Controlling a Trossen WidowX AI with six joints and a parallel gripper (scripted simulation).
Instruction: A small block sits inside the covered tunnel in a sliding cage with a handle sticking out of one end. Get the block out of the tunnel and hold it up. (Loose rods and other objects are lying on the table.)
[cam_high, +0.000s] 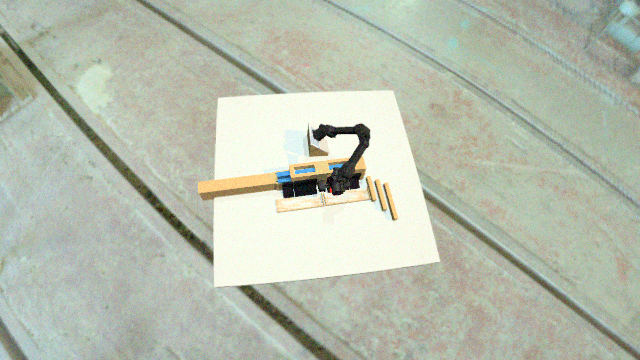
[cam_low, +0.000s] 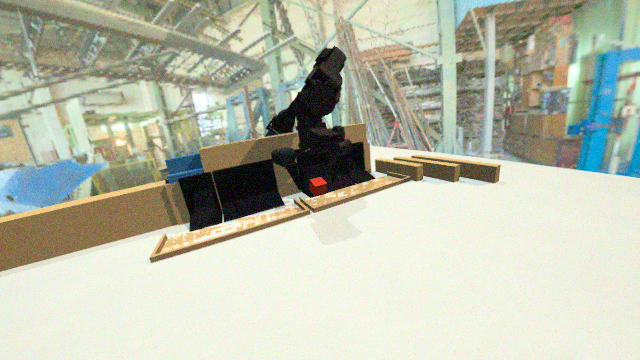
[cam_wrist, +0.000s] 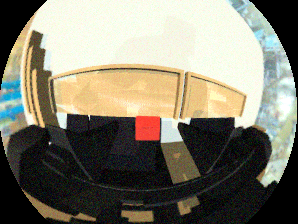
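Right now my gripper tip is 1 cm past the small red block. From my gripper tip the other things lie so: wooden tunnel 26 cm to the right, 7 cm behind, 4 cm above.
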